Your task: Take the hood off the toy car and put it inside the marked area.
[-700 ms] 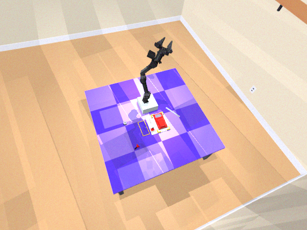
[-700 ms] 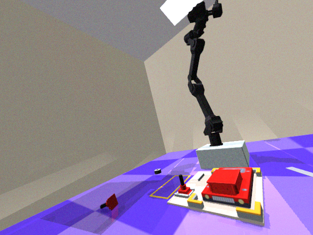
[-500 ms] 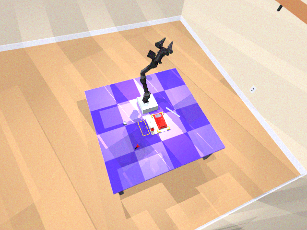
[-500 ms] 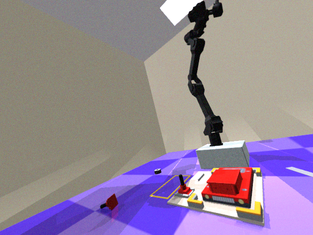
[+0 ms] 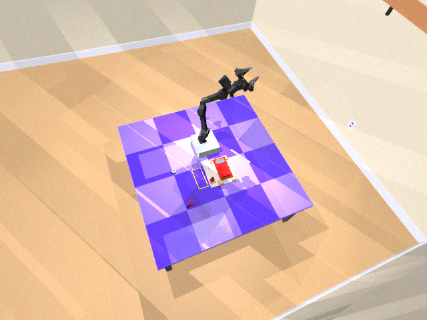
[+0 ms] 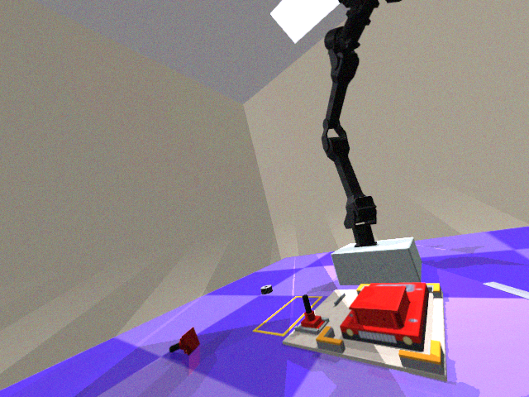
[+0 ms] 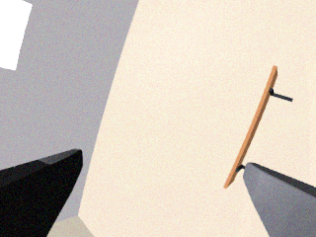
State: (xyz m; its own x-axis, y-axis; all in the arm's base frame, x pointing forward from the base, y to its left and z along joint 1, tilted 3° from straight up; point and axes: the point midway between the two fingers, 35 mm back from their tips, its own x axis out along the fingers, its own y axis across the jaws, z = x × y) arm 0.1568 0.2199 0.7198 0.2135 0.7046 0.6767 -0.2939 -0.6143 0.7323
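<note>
The red hood lies 78 cm below my gripper tip, 25 cm to the right of it and 20 cm ahead of it. Round my gripper tip: strip 82 cm below, 12 cm ahead, 3 cm to the right.
</note>
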